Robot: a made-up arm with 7 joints. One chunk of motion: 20 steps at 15 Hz.
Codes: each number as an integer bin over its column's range. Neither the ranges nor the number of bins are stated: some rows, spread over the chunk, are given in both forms.
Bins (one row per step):
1: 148 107 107 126 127 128
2: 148 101 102 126 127 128
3: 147 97 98 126 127 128
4: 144 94 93 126 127 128
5: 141 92 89 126 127 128
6: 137 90 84 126 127 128
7: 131 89 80 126 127 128
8: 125 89 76 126 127 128
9: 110 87 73 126 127 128
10: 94 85 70 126 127 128
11: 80 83 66 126 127 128
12: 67 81 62 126 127 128
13: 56 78 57 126 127 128
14: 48 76 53 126 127 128
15: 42 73 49 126 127 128
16: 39 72 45 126 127 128
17: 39 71 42 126 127 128
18: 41 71 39 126 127 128
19: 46 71 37 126 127 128
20: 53 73 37 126 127 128
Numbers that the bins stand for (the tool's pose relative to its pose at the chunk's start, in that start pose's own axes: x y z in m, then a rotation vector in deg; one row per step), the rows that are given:
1: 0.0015 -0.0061 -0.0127 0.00 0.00 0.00
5: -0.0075 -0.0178 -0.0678 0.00 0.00 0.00
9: -0.0476 -0.0218 -0.1167 0.00 0.00 0.00
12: -0.1033 -0.0265 -0.1504 0.00 0.00 0.00
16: -0.1395 -0.0335 -0.2024 0.00 0.00 0.00
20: -0.1214 -0.0327 -0.2268 0.00 0.00 0.00
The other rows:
2: 0.0015 -0.0108 -0.0280 0.00 0.00 0.00
3: 0.0002 -0.0139 -0.0402 0.00 0.00 0.00
4: -0.0036 -0.0163 -0.0555 0.00 0.00 0.00
6: -0.0127 -0.0194 -0.0831 0.00 0.00 0.00
7: -0.0205 -0.0202 -0.0953 0.00 0.00 0.00
8: -0.0282 -0.0202 -0.1075 0.00 0.00 0.00
10: -0.0684 -0.0233 -0.1259 0.00 0.00 0.00
11: -0.0865 -0.0249 -0.1381 0.00 0.00 0.00
13: -0.1175 -0.0288 -0.1656 0.00 0.00 0.00
14: -0.1279 -0.0304 -0.1779 0.00 0.00 0.00
15: -0.1356 -0.0327 -0.1901 0.00 0.00 0.00
17: -0.1395 -0.0343 -0.2115 0.00 0.00 0.00
18: -0.1369 -0.0343 -0.2207 0.00 0.00 0.00
19: -0.1305 -0.0343 -0.2268 0.00 0.00 0.00

